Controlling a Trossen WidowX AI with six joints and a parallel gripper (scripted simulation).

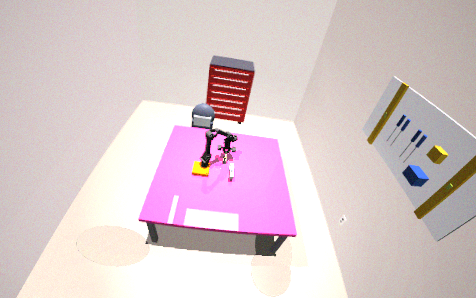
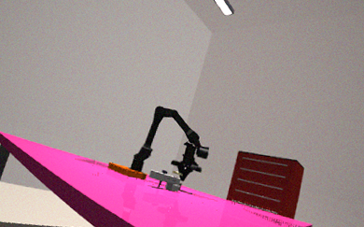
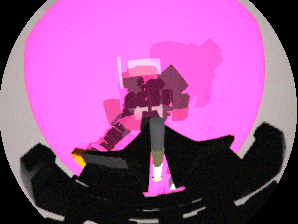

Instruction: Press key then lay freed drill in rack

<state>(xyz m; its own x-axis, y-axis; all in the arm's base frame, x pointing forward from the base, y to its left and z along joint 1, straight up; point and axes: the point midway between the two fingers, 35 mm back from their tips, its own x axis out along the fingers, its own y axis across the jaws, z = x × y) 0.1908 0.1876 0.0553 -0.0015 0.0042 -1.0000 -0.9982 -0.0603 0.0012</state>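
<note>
Right now my gripper tip is 40 mm to the left of the grey drill and 30 mm below it. Round my gripper tip: blue piece 240 mm to the right, 90 mm ahead.
</note>
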